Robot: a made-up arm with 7 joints.
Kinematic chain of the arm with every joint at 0, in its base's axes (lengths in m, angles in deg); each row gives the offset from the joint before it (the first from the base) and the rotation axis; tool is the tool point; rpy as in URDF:
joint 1: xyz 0 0 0.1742 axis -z
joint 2: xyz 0 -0.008 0.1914 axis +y
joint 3: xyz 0 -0.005 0.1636 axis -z
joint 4: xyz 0 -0.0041 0.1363 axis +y
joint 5: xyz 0 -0.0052 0.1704 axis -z
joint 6: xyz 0 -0.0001 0.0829 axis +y
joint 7: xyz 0 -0.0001 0.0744 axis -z
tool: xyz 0 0 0 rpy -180 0 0
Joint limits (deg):
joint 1: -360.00..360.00
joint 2: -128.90..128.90
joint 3: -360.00..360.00
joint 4: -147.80..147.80
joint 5: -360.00..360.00
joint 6: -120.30..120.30
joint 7: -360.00..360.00
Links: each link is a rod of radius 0.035 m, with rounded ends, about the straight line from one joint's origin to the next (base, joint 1, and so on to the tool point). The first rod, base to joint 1, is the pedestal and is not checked.
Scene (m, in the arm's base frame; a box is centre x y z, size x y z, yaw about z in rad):
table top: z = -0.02
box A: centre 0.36 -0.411 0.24 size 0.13 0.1 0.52 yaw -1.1
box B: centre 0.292 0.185 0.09 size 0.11 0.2 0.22 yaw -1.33
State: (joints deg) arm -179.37 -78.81 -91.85 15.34 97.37 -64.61 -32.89
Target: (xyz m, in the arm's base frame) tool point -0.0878 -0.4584 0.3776
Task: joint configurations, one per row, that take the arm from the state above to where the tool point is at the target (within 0.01 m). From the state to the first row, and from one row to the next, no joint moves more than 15 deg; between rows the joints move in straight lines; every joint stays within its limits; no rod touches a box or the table.
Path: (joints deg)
1: -166.72 -73.38 -89.62 16.31 99.24 -56.28 -32.89
2: -154.08 -67.95 -87.40 17.27 101.12 -47.94 -32.89
3: -141.43 -62.52 -85.17 18.24 102.99 -39.61 -32.89
4: -134.28 -67.43 -85.61 30.58 104.61 -46.55 -32.89
5: -127.14 -72.35 -86.05 42.92 106.22 -53.48 -32.89
6: -119.99 -77.26 -86.49 55.26 107.84 -60.42 -32.89
7: -112.85 -82.18 -86.92 67.60 109.46 -67.36 -32.89

